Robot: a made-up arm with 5 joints.
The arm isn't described. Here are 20 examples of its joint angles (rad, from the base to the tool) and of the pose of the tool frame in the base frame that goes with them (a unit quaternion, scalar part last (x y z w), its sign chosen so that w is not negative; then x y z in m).
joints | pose
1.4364 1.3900 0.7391 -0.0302 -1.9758 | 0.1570 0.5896 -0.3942 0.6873 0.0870 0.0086 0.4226
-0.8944 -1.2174 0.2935 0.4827 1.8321 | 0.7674 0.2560 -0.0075 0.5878 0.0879 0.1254 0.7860
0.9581 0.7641 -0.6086 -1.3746 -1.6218 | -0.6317 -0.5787 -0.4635 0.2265 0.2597 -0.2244 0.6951
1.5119 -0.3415 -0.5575 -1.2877 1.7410 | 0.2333 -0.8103 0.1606 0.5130 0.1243 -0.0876 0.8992
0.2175 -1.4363 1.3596 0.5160 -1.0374 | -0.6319 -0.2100 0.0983 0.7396 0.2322 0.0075 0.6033
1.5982 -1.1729 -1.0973 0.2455 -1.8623 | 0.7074 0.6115 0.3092 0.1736 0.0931 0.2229 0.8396
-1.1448 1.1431 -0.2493 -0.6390 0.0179 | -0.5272 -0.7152 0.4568 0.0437 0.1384 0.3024 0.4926
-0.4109 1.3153 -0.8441 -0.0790 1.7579 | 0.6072 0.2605 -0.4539 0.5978 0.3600 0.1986 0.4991
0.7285 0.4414 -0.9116 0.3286 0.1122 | -0.9627 -0.0078 0.1289 0.2377 0.3258 -0.1509 0.7975
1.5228 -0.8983 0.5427 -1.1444 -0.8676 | 0.8915 0.1348 0.3945 0.1774 0.1060 -0.1003 0.7755
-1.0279 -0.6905 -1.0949 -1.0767 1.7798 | -0.7100 0.1825 -0.6349 0.2440 -0.0438 -0.0634 0.9040
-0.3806 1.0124 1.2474 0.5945 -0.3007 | 0.0125 0.3259 0.9065 0.2681 -0.0027 0.0347 0.4944
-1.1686 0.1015 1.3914 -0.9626 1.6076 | 0.4364 0.5054 -0.2826 0.6887 0.0431 0.1056 0.4816
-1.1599 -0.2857 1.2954 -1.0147 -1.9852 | -0.0008 -0.4818 0.3392 0.8080 0.0988 0.1476 0.5399
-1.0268 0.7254 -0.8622 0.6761 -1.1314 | -0.3823 -0.4848 0.5331 0.5785 0.2156 0.3233 0.6854
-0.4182 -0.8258 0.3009 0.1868 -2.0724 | -0.0792 -0.5632 -0.0418 0.8215 0.2078 0.0987 0.7750
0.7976 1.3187 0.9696 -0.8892 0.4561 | -0.5179 0.0135 0.6762 0.5238 0.1194 0.0365 0.4452
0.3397 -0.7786 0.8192 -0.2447 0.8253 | 0.9495 0.0491 -0.2957 0.0926 0.2648 0.0030 0.6669
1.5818 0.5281 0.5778 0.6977 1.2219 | -0.3762 -0.0747 0.6960 0.6070 0.1220 -0.1295 0.4735
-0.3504 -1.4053 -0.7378 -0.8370 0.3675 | 0.3551 0.1753 0.9081 0.1359 -0.1689 -0.0139 0.7823
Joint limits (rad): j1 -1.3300..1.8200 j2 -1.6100..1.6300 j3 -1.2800..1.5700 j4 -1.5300..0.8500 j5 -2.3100..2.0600
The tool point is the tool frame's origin. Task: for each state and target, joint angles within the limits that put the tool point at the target. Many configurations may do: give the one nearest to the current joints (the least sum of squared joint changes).
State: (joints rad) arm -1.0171 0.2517 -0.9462 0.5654 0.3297
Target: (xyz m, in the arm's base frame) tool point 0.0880 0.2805 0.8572
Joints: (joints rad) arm -1.2716 0.4368 -1.2227 0.4177 0.2934
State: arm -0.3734 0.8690 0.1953 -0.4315 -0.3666
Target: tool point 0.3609 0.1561 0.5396
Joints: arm -0.3154 1.0156 -0.3878 -0.3222 -0.3504
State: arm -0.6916 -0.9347 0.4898 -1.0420 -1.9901
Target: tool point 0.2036 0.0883 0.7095
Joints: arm -0.3674 -0.8570 0.8357 -1.0666 -1.9911
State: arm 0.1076 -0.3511 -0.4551 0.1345 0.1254
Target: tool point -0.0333 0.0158 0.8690
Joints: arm -0.5157 -1.3128 -0.2888 0.0769 0.0160
